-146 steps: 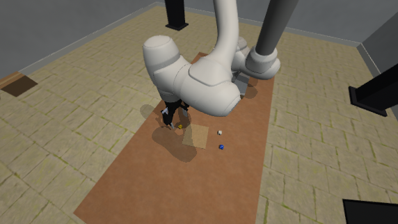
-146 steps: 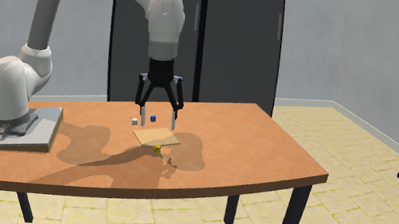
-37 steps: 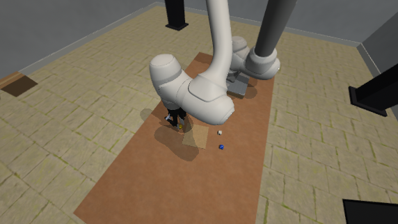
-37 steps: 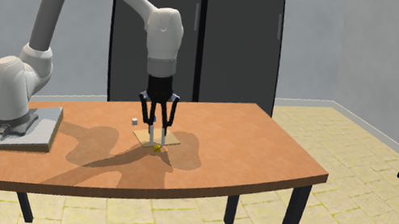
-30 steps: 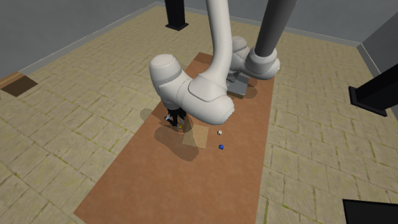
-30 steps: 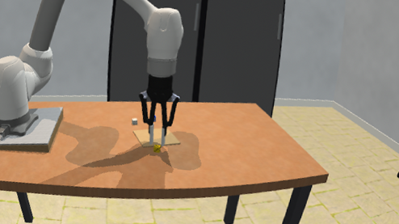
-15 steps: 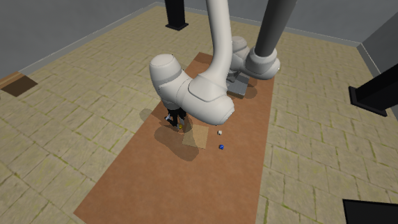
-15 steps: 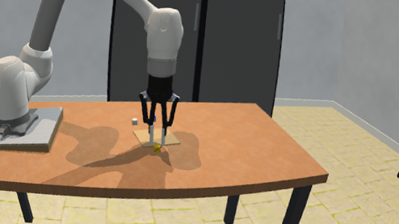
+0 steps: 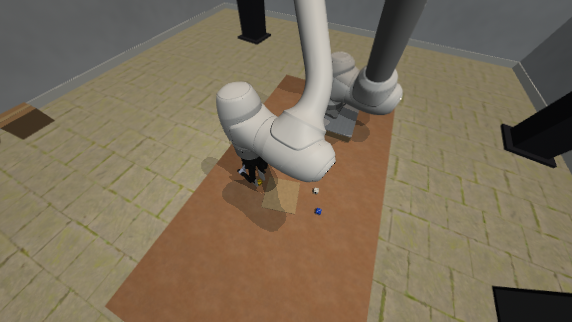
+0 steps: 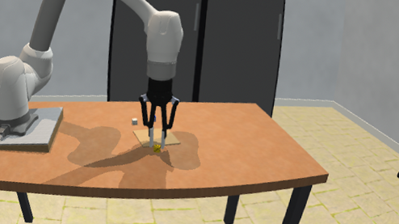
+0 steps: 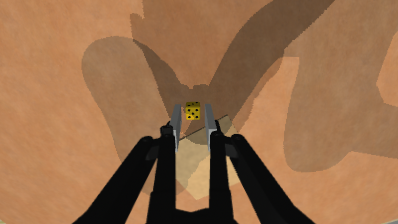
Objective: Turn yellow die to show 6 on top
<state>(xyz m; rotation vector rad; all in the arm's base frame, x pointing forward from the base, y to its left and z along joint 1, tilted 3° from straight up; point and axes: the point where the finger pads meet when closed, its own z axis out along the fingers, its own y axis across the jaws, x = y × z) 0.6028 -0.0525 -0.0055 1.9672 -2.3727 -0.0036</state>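
Right now my hand is 4 cm above the yellow die. From my hand the other things lie so: tan mat: 11 cm to the left, 5 cm below, 1 cm behind; then blue die: 28 cm to the left, 4 cm below, 2 cm behind; then white die: 23 cm to the left, 10 cm behind, 4 cm below.
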